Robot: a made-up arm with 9 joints.
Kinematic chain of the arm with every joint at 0, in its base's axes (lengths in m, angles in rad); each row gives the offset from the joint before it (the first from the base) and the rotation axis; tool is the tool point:
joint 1: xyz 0 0 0.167 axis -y
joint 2: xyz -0.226 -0.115 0 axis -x
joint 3: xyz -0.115 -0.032 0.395 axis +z
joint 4: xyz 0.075 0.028 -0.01 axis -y
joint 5: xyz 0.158 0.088 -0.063 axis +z
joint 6: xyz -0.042 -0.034 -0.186 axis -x
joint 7: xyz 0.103 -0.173 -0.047 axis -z
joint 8: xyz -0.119 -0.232 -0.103 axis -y
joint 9: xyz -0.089 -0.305 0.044 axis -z
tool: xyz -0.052 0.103 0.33
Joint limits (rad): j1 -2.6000..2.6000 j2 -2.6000..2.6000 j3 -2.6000..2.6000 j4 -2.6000..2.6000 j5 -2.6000..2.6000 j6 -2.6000..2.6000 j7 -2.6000..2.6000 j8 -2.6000..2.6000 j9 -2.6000..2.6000
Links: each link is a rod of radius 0.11 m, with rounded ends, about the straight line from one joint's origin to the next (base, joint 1, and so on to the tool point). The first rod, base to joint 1, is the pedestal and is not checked.
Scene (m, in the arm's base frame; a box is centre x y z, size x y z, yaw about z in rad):
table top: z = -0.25
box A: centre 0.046 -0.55 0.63 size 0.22 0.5 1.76 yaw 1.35
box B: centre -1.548 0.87 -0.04 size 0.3 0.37 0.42 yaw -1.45
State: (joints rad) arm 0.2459 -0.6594 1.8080 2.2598 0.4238 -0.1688 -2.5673 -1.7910 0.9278
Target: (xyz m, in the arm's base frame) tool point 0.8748 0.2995 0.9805
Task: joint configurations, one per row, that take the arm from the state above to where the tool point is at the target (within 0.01 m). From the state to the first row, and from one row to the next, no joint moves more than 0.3 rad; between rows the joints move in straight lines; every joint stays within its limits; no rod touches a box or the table.
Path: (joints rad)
1: 0.1554 -0.4431 1.8731 2.2310 0.6770 -0.0981 -2.4172 -1.8422 0.9763
2: 0.0648 -0.2268 1.9382 2.2022 0.9301 -0.0274 -2.2670 -1.8934 1.0248
3: -0.0257 -0.0105 2.0033 2.1733 1.1833 0.0433 -2.1169 -1.9446 1.0733
4: -0.1163 0.2059 2.0685 2.1445 1.4365 0.1139 -1.9667 -1.9959 1.1219
5: -0.2068 0.4222 2.1336 2.1157 1.6896 0.1846 -1.8166 -2.0471 1.1704
6: -0.2974 0.6385 2.1987 2.0869 1.9428 0.2553 -1.6664 -2.0983 1.2189
7: -0.5198 0.4684 2.0730 2.1648 1.6540 0.2784 -1.8998 -2.0935 1.1855
8: -0.7423 0.2984 1.9473 2.2427 1.3652 0.3015 -2.1332 -2.0887 1.1522
9: -0.9647 0.1283 1.8216 2.3207 1.0763 0.3246 -2.3666 -2.0839 1.1188
10: -1.1872 -0.0417 1.6959 2.3986 0.7875 0.3478 -2.6000 -2.0791 1.0855
11: -1.1895 -0.0999 1.4772 2.1966 0.5202 0.3094 -2.4766 -2.2317 1.0919
12: -1.1919 -0.1581 1.2584 1.9945 0.2528 0.2711 -2.3533 -2.3844 1.0983

